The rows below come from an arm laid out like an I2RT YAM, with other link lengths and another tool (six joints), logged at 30 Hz.
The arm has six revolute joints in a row. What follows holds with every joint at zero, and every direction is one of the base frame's. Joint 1 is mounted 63.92 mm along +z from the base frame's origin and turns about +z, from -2.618 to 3.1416 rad. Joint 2 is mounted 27.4 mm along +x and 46.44 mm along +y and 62.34 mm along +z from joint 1 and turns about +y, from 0 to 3.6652 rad. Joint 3 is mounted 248.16 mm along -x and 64.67 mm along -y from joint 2 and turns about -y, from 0 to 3.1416 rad. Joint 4 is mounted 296.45 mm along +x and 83.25 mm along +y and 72.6 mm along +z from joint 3 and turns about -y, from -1.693 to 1.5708 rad. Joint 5 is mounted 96.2 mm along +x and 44.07 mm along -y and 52.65 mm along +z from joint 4 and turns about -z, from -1.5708 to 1.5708 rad. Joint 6 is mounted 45.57 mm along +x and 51.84 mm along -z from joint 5 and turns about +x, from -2.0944 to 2.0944 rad. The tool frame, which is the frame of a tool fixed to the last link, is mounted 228 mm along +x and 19 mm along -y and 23 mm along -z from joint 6; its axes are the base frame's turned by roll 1.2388, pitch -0.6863 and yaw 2.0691 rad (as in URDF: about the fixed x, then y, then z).
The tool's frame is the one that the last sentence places.
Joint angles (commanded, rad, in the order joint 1, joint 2, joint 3, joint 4, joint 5, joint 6), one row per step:
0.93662, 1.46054, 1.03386, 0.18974, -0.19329, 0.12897
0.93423, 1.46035, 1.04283, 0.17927, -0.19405, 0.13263
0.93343, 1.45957, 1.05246, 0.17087, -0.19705, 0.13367
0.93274, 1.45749, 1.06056, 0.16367, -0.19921, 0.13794
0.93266, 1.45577, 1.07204, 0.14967, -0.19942, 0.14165
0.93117, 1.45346, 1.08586, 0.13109, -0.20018, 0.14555
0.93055, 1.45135, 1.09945, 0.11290, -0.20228, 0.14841
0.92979, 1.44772, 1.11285, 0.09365, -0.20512, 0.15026
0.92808, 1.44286, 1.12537, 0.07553, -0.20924, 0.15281
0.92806, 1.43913, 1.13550, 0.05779, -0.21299, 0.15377
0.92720, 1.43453, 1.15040, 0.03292, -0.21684, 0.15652
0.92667, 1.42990, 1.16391, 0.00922, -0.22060, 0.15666
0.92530, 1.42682, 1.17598, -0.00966, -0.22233, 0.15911
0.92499, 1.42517, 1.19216, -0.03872, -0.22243, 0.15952
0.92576, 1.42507, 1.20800, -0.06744, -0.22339, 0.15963
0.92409, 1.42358, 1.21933, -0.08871, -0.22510, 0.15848
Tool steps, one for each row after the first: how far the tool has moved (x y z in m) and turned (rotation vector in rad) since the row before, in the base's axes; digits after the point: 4 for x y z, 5 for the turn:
0.0012, -0.0004, 0.0022, 0.00056, 0.00415, -0.00250
0.0000, 0.0006, 0.0038, 0.00246, 0.00029, 0.00188
-0.0001, 0.0003, 0.0040, 0.00444, 0.00240, 0.00044
0.0000, 0.0001, 0.0036, 0.00090, 0.00379, -0.00072
0.0004, -0.0005, 0.0039, -0.00027, 0.00505, -0.00164
-0.0004, -0.0001, 0.0038, -0.00053, 0.00441, 0.00076
-0.0007, -0.0004, 0.0043, -0.00062, 0.00350, 0.00157
-0.0006, -0.0007, 0.0049, 0.00103, 0.00349, 0.00169
-0.0016, -0.0004, 0.0028, -0.00218, 0.00390, 0.00339
-0.0014, -0.0009, 0.0039, -0.00264, 0.00641, 0.00221
-0.0016, -0.0010, 0.0035, -0.00382, 0.00422, 0.00308
-0.0004, -0.0011, 0.0032, -0.00176, 0.00477, -0.00031
-0.0009, -0.0015, 0.0015, -0.00879, 0.00714, -0.00032
-0.0017, -0.0010, 0.0005, -0.01001, 0.00800, 0.00166
-0.0004, -0.0016, 0.0010, -0.00690, 0.00446, 0.00029

